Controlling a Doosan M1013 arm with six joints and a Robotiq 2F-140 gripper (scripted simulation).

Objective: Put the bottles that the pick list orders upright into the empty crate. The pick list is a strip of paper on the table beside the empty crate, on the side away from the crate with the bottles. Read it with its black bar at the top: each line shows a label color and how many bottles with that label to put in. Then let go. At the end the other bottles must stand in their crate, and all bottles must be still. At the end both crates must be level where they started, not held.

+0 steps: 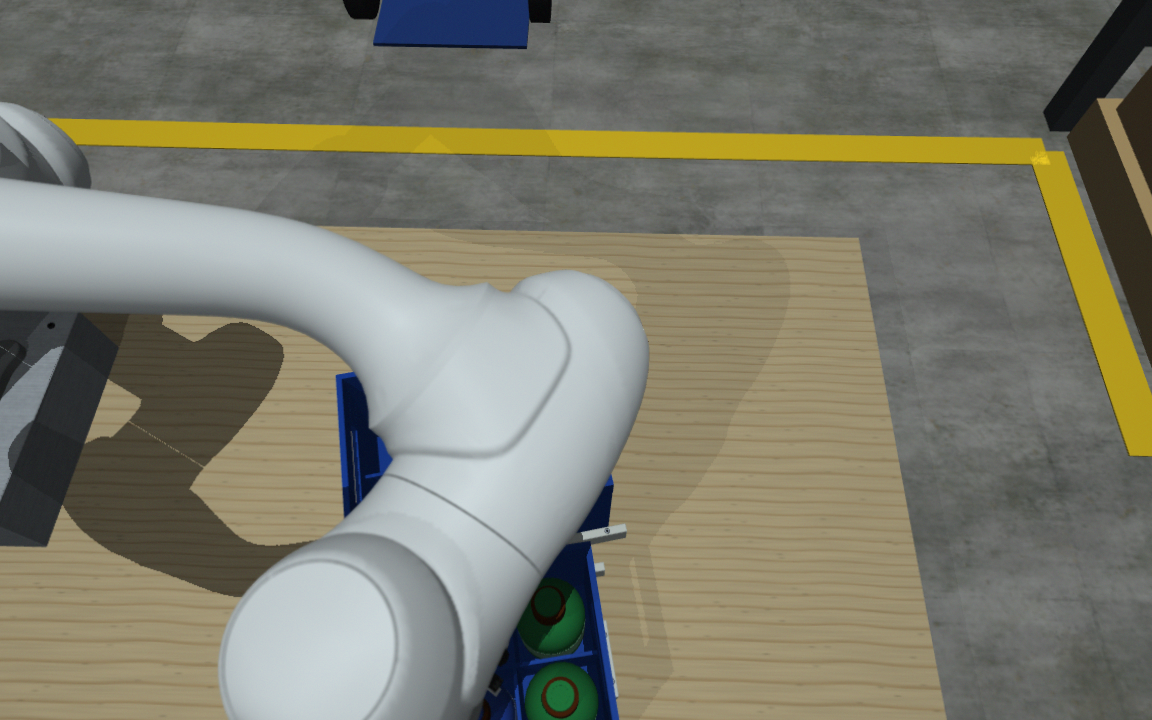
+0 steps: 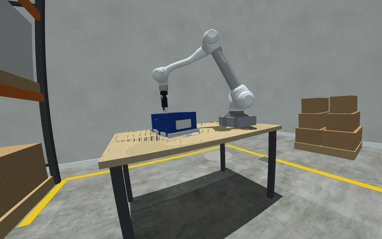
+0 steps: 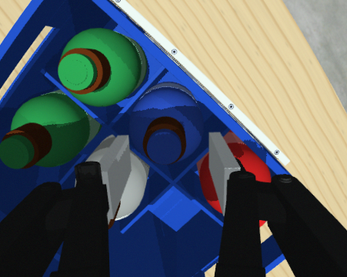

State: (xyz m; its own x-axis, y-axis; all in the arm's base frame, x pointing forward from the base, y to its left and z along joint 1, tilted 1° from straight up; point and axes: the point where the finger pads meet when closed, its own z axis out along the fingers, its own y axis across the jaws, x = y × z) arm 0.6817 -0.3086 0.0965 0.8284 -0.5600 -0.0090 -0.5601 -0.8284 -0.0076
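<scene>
Right now my hand is 11 cm above the blue bottle. Round my hand: pick list (40 cm to the left, 20 cm below, 7 cm behind); white bottle (11 cm below, 9 cm to the left, 2 cm behind); red bottle (11 cm below, 9 cm behind, 2 cm to the right).
</scene>
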